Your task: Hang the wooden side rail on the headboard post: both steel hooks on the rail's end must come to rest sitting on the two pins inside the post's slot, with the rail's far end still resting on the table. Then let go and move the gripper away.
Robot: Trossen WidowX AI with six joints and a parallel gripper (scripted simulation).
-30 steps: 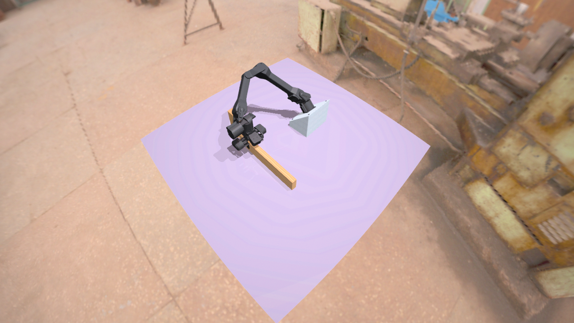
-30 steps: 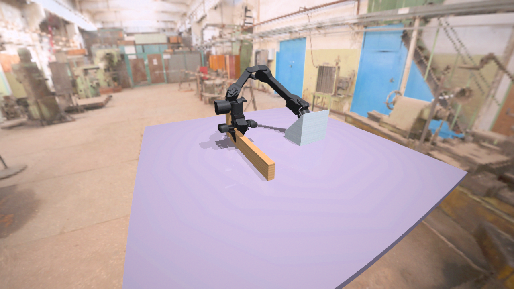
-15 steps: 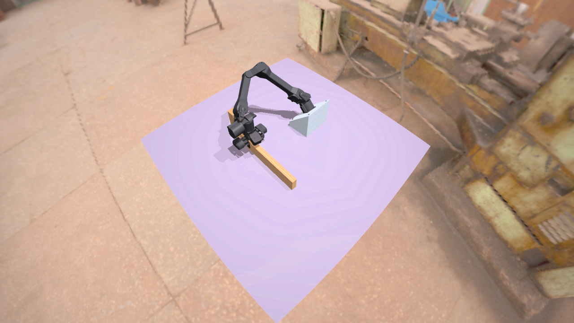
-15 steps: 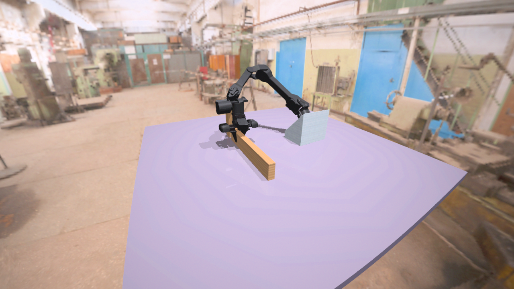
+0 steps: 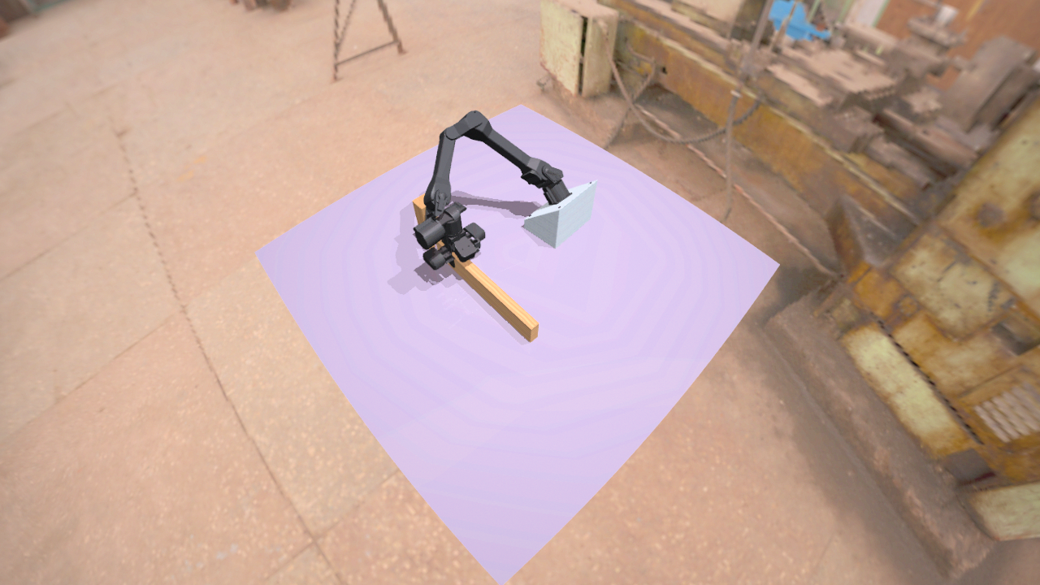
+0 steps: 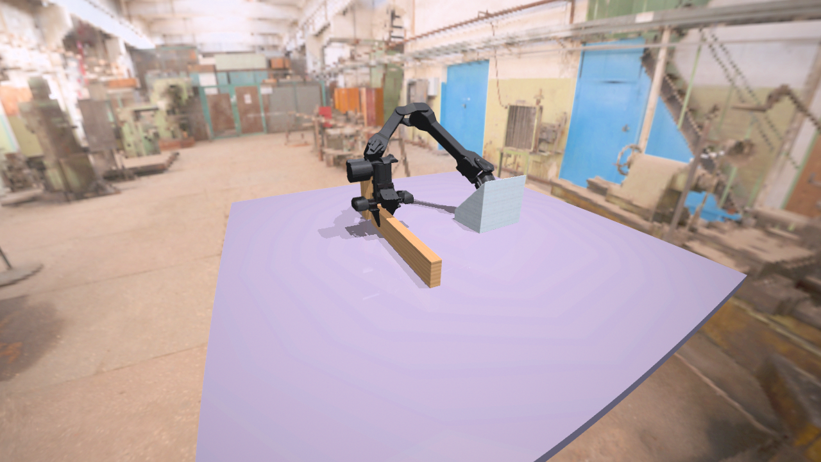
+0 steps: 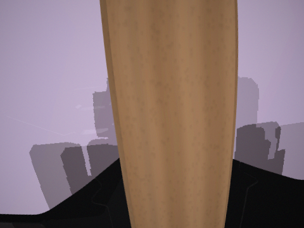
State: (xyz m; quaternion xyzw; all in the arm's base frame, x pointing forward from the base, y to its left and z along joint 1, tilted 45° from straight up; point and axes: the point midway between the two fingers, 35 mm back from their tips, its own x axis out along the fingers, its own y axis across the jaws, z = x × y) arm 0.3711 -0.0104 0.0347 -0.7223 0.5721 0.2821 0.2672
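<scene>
My gripper tip is now 1 cm short of the wooden headboard post, 14 cm to the left of it and 6 cm below it.
</scene>
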